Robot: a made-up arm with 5 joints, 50 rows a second.
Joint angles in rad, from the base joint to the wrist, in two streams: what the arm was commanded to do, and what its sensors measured. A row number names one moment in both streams.
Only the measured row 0 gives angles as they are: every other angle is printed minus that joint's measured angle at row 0.
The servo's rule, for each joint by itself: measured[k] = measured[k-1] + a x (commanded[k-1-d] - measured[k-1]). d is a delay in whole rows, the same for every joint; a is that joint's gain. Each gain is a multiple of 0.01, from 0.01 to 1. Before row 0 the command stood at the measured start. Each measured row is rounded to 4 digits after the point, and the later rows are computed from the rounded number. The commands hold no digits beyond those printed.
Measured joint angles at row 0:
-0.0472 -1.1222 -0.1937 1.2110 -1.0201
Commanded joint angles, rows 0 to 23:
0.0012 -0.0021 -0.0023 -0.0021 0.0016
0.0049 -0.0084 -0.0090 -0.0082 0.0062
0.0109 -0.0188 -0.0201 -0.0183 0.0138
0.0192 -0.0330 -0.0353 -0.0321 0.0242
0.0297 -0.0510 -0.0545 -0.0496 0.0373
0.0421 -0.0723 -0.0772 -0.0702 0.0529
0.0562 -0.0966 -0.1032 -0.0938 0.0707
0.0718 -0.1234 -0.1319 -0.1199 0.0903
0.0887 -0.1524 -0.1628 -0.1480 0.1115
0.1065 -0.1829 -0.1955 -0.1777 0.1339
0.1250 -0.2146 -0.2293 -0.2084 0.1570
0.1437 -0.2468 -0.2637 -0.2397 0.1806
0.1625 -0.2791 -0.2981 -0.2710 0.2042
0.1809 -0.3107 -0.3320 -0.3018 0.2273
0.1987 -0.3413 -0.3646 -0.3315 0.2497
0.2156 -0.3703 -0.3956 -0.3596 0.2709
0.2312 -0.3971 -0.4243 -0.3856 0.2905
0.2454 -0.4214 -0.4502 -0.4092 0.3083
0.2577 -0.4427 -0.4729 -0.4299 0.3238
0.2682 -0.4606 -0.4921 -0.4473 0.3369
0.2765 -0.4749 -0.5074 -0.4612 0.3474
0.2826 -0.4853 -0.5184 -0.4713 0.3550
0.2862 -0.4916 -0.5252 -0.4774 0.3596
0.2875 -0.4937 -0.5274 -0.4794 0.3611
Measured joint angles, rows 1 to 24:
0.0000 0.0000 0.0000 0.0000 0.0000
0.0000 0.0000 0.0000 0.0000 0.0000
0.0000 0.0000 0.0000 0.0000 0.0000
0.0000 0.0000 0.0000 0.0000 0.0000
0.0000 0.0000 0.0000 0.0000 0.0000
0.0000 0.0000 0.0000 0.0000 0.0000
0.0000 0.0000 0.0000 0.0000 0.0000
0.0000 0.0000 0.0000 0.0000 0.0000
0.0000 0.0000 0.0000 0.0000 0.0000
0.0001 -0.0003 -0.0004 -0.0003 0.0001
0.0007 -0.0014 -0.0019 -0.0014 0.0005
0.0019 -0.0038 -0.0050 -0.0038 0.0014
0.0040 -0.0079 -0.0102 -0.0078 0.0030
0.0071 -0.0139 -0.0177 -0.0137 0.0054
0.0113 -0.0221 -0.0278 -0.0216 0.0087
0.0167 -0.0325 -0.0406 -0.0317 0.0130
0.0233 -0.0452 -0.0561 -0.0440 0.0184
0.0311 -0.0602 -0.0742 -0.0586 0.0249
0.0401 -0.0774 -0.0948 -0.0753 0.0325
0.0503 -0.0966 -0.1177 -0.0939 0.0412
0.0615 -0.1176 -0.1425 -0.1143 0.0510
0.0736 -0.1402 -0.1690 -0.1362 0.0617
0.0865 -0.1641 -0.1967 -0.1594 0.0733
0.1000 -0.1889 -0.2252 -0.1835 0.0856
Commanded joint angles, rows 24 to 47:
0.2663 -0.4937 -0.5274 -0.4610 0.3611
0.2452 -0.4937 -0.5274 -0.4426 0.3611
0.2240 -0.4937 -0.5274 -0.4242 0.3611
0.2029 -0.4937 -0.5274 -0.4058 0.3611
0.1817 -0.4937 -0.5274 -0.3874 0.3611
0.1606 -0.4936 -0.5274 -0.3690 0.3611
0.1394 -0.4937 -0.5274 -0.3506 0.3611
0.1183 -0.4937 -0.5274 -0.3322 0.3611
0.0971 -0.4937 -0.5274 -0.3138 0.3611
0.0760 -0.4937 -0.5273 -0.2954 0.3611
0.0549 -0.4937 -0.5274 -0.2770 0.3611
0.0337 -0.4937 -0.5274 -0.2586 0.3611
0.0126 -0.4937 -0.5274 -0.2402 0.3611
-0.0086 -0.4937 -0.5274 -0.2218 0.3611
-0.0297 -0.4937 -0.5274 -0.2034 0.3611
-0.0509 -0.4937 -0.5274 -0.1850 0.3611
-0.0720 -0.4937 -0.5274 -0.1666 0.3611
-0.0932 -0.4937 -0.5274 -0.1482 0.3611
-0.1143 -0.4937 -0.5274 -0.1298 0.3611
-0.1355 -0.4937 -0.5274 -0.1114 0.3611
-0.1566 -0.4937 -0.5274 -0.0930 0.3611
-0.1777 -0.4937 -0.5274 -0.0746 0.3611
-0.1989 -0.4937 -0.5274 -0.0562 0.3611
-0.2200 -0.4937 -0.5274 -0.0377 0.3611
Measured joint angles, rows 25 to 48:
0.1139 -0.2143 -0.2542 -0.2082 0.0986
0.1280 -0.2399 -0.2831 -0.2330 0.1120
0.1421 -0.2653 -0.3115 -0.2577 0.1257
0.1560 -0.2901 -0.3389 -0.2818 0.1396
0.1695 -0.3140 -0.3649 -0.3050 0.1534
0.1823 -0.3365 -0.3891 -0.3269 0.1670
0.1943 -0.3573 -0.4111 -0.3471 0.1802
0.2053 -0.3761 -0.4305 -0.3653 0.1928
0.2152 -0.3926 -0.4470 -0.3813 0.2046
0.2213 -0.4068 -0.4607 -0.3925 0.2156
0.2242 -0.4190 -0.4720 -0.3995 0.2258
0.2242 -0.4295 -0.4814 -0.4030 0.2353
0.2216 -0.4385 -0.4892 -0.4034 0.2441
0.2168 -0.4462 -0.4957 -0.4012 0.2523
0.2101 -0.4528 -0.5011 -0.3967 0.2599
0.2016 -0.4585 -0.5056 -0.3902 0.2670
0.1916 -0.4634 -0.5093 -0.3821 0.2736
0.1803 -0.4676 -0.5124 -0.3725 0.2797
0.1678 -0.4713 -0.5149 -0.3617 0.2854
0.1543 -0.4744 -0.5170 -0.3498 0.2907
0.1398 -0.4771 -0.5188 -0.3370 0.2956
0.1245 -0.4794 -0.5203 -0.3234 0.3002
0.1085 -0.4814 -0.5215 -0.3092 0.3045
0.0919 -0.4831 -0.5225 -0.2944 0.3085

